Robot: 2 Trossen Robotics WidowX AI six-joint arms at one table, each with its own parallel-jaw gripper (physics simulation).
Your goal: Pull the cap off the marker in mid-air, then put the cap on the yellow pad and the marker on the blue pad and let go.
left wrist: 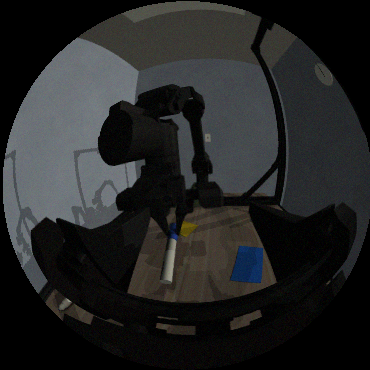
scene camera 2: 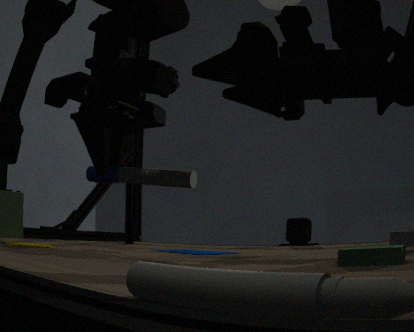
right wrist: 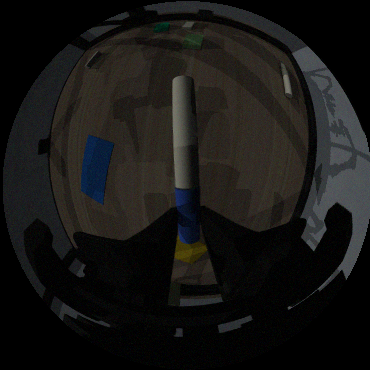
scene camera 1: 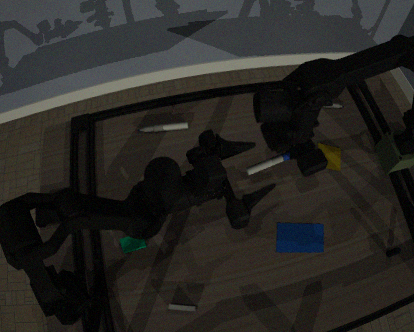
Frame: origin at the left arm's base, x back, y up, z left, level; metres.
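Seen in the pictures: left gripper, fingertip midpoint: (left wrist: 200,210) (scene camera 2: 208,83) (scene camera 1: 265,164); right gripper, fingertip midpoint: (left wrist: 172,234) (scene camera 2: 107,175) (right wrist: 187,211) (scene camera 1: 289,154); left arm's base, origin of the base link: (scene camera 1: 62,297); right arm's base, origin of the base link: (scene camera 1: 404,144).
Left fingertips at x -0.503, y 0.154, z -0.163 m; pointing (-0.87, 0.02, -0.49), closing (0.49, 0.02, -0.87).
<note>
Pixels of each thing's top centre, then the offset from my left fingertips to it.
- marker's white body, middle of its top: (right wrist: 185,157) (scene camera 2: 138,165) (left wrist: 169,245) (scene camera 1: 274,158) dx -0.079, dy -0.103, dz +0.011 m
- yellow pad, middle of its top: (scene camera 2: 28,244) (right wrist: 186,250) (scene camera 1: 329,156) (left wrist: 182,227) dx -0.251, dy -0.207, dz -0.093 m
- blue pad, middle of its top: (scene camera 2: 194,251) (right wrist: 92,169) (scene camera 1: 300,237) (left wrist: 249,262) dx -0.005, dy -0.207, dz -0.157 m
- white marker, middle of its top: (scene camera 2: 270,271) (scene camera 1: 161,125) (right wrist: 287,74) dx -0.008, dy -0.189, dz +0.319 m
- green block, middle of its top: (scene camera 1: 132,242) dx +0.274, dy -0.193, dz +0.146 m
- white bar, middle of its top: (scene camera 2: 407,231) (scene camera 1: 181,307) dx +0.312, dy -0.186, dz -0.049 m
The marker's white body (scene camera 1: 260,167) (scene camera 2: 160,177) (left wrist: 169,265) (right wrist: 184,115) is in mid-air, roughly level, with its blue cap (scene camera 1: 286,157) (scene camera 2: 112,174) (right wrist: 188,197) on one end. My right gripper (scene camera 1: 292,155) (scene camera 2: 102,175) (left wrist: 172,234) (right wrist: 187,211) is shut on the blue cap. My left gripper (scene camera 1: 265,165) (scene camera 2: 209,82) is open and empty; it appears higher than the marker in scene camera 2. The yellow pad (scene camera 1: 332,157) (scene camera 2: 30,244) (left wrist: 189,229) (right wrist: 190,254) is partly hidden. The blue pad (scene camera 1: 300,237) (scene camera 2: 197,252) (left wrist: 250,265) (right wrist: 97,167) lies flat.
Another white marker (scene camera 1: 165,127) (right wrist: 286,85) lies near the far edge. A green block (scene camera 1: 132,244) (right wrist: 161,27) and a white bar (scene camera 1: 182,307) lie on the table. A pale green block (scene camera 1: 391,155) stands at the right edge in scene camera 1. Dark frame rails border the table.
</note>
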